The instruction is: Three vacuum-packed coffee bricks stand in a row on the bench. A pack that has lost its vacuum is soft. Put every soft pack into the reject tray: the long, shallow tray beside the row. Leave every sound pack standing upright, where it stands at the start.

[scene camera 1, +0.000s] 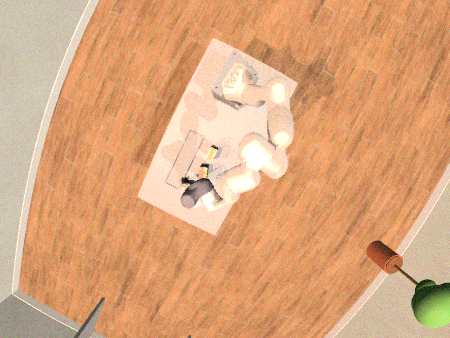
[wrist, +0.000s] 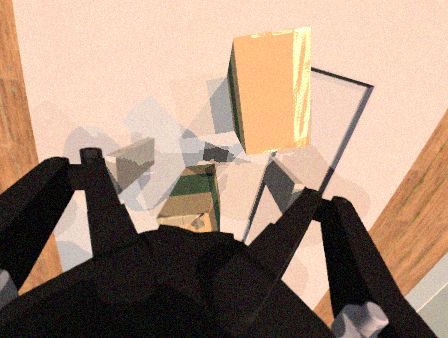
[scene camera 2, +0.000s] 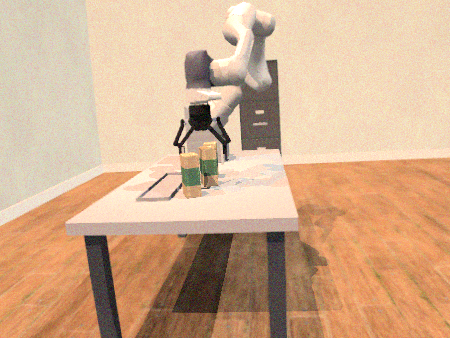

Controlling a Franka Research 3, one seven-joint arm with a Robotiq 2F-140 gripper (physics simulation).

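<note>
Three tan coffee packs with green bands stand upright in a row. The end pack is farthest from the arm's base; the gripper partly covers it in scene camera 1. The middle pack has a creased top. The third pack is nearest the base and is hidden in the wrist view. Softness cannot be told by sight. The shallow reject tray lies beside the row, with no pack in it. My gripper is open and empty, its fingers around pack-top height.
The pale bench carries the arm's base at its far end. The end pack stands close to the tray's long side. A dark cabinet is by the wall behind the arm.
</note>
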